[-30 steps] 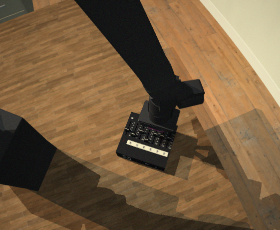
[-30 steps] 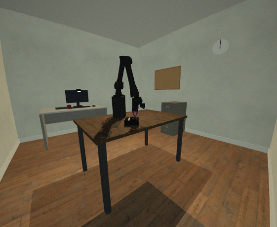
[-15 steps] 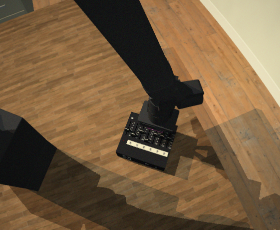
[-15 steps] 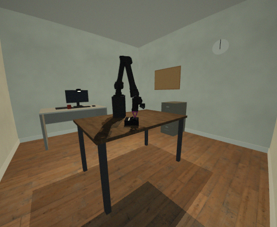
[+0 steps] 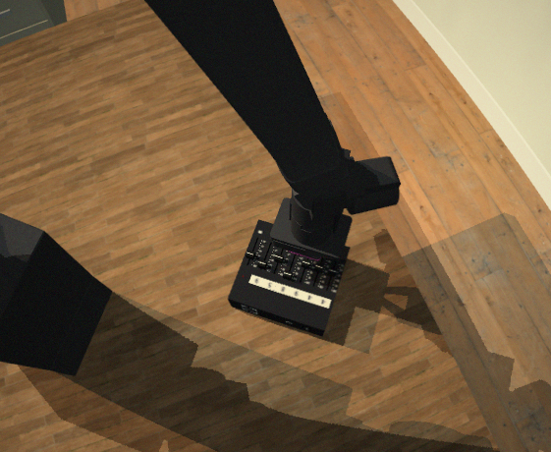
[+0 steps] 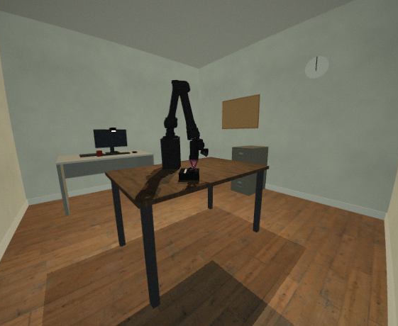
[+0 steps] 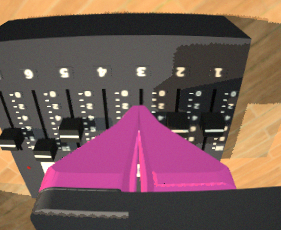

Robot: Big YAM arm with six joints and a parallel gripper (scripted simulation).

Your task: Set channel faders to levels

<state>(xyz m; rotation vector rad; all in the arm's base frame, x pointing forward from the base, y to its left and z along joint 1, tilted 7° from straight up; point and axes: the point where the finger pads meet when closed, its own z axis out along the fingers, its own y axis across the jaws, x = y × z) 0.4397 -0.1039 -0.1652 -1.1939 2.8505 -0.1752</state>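
Now: the channel 3 fader cap 20 mm below my hand, 10 mm to the right of it and 10 mm behind it. The rest, counted from my hand: channel 2 fader cap (30 mm to the right, 20 mm below, 10 mm ahead); channel 5 fader cap (40 mm behind, 20 mm to the left, 20 mm below); channel 4 fader (40 mm behind, 20 mm to the right, 20 mm below).
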